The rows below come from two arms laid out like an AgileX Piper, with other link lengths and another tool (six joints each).
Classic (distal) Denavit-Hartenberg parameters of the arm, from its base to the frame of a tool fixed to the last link. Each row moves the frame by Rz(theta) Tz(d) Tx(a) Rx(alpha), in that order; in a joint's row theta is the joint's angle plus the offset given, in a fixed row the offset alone. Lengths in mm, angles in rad.
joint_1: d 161.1  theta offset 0  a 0  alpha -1.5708
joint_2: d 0  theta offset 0.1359  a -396.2  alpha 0
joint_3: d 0  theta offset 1.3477  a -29  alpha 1.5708
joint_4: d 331  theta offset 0  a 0  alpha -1.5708
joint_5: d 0  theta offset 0  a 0  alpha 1.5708
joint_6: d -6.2  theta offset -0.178  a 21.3  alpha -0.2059
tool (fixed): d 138  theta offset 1.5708  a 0  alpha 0
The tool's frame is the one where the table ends.
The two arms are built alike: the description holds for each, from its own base.
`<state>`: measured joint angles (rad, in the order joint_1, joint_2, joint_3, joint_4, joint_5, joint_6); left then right.
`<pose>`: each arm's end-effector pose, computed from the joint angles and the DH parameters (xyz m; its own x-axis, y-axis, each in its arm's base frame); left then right.
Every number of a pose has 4 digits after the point.
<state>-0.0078 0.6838 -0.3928 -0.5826 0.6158 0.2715 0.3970 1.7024 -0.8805 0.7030 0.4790 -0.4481</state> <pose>0.1335 -0.0252 0.3035 -0.1805 0.9213 -0.3445 0.7138 0.3637 0.5985 0.3452 0.2160 0.2310 -0.5214 0.7284 0.4445 0.8359 0.3311 0.4378</pose>
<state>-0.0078 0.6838 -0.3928 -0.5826 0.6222 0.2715 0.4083 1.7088 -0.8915 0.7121 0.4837 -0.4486</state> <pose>0.1328 -0.0256 0.3031 -0.1792 0.9217 -0.3441 0.7182 0.3616 0.5945 0.3458 0.2221 0.2321 -0.5261 0.7205 0.4518 0.8342 0.3340 0.4387</pose>
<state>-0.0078 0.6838 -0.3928 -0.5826 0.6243 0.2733 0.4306 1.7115 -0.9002 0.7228 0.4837 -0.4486</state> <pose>0.1326 -0.0256 0.3030 -0.1775 0.9224 -0.3430 0.7198 0.3593 0.5940 0.3436 0.2318 0.2342 -0.5379 0.7080 0.4576 0.8281 0.3423 0.4439</pose>
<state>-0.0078 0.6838 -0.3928 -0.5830 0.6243 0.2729 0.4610 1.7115 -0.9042 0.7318 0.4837 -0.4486</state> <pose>0.1326 -0.0257 0.3030 -0.1778 0.9221 -0.3435 0.7197 0.3600 0.5937 0.3376 0.2433 0.2358 -0.5554 0.6910 0.4627 0.8192 0.3590 0.4472</pose>
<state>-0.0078 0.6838 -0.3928 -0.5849 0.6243 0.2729 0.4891 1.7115 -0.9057 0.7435 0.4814 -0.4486</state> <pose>0.1326 -0.0258 0.3031 -0.1782 0.9214 -0.3453 0.7196 0.3613 0.5930 0.3315 0.2538 0.2369 -0.5682 0.6763 0.4688 0.8125 0.3709 0.4497</pose>
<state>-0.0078 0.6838 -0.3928 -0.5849 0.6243 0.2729 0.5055 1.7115 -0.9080 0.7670 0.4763 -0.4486</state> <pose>0.1326 -0.0258 0.3031 -0.1782 0.9214 -0.3453 0.7196 0.3613 0.5930 0.3288 0.2612 0.2388 -0.5661 0.6695 0.4810 0.8141 0.3621 0.4540</pose>
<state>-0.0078 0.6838 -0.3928 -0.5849 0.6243 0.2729 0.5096 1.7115 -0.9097 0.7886 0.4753 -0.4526</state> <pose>0.1326 -0.0258 0.3031 -0.1782 0.9214 -0.3453 0.7196 0.3613 0.5930 0.3285 0.2642 0.2403 -0.5595 0.6667 0.4924 0.8183 0.3498 0.4561</pose>
